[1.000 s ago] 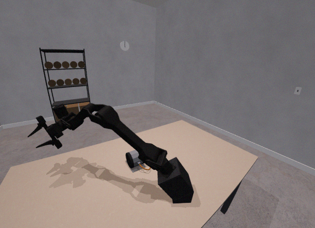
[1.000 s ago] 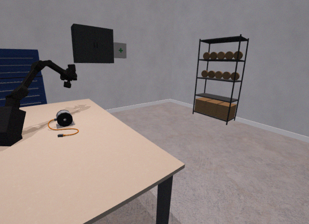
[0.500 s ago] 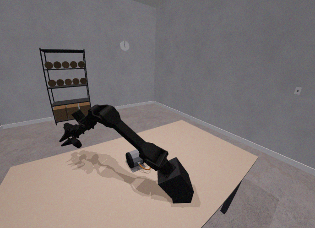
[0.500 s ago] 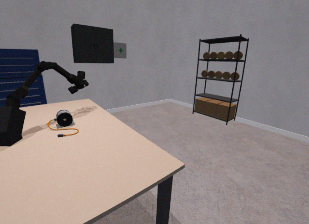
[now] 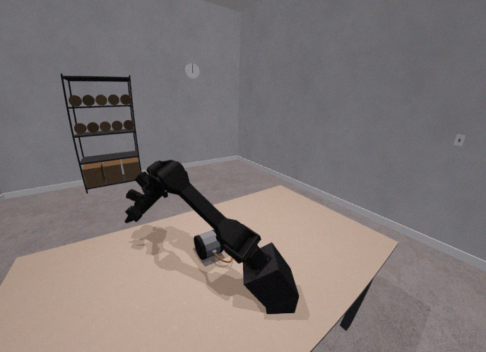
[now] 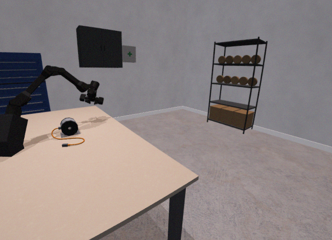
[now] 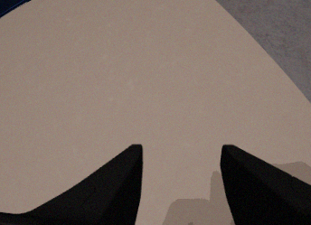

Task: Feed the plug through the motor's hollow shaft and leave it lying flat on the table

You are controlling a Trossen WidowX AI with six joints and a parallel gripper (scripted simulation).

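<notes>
My gripper is now 47 cm to the left of the dark grey plug, 25 cm past it and 14 cm above it.
</notes>
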